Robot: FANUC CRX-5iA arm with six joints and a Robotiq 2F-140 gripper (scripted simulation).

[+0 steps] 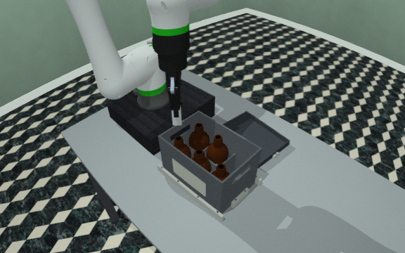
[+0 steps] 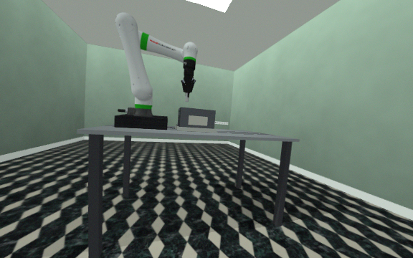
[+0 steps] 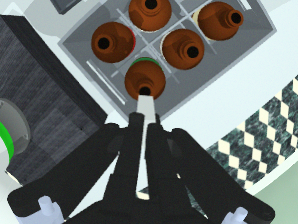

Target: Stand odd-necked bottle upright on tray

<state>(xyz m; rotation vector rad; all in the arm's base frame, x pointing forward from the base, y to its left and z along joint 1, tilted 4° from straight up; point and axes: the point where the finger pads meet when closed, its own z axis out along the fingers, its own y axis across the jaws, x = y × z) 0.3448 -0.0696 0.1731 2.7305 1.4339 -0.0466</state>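
Now: the glass bottle 17 cm below my hand, 9 cm to the left of it and 2 cm behind it. From my hand the other things lie so: brown bottle: 17 cm below, 9 cm ahead, 2 cm to the left; then crate: 17 cm below, 8 cm ahead, 6 cm to the left; then dark grey tray: 32 cm to the left, 24 cm below, 2 cm ahead.
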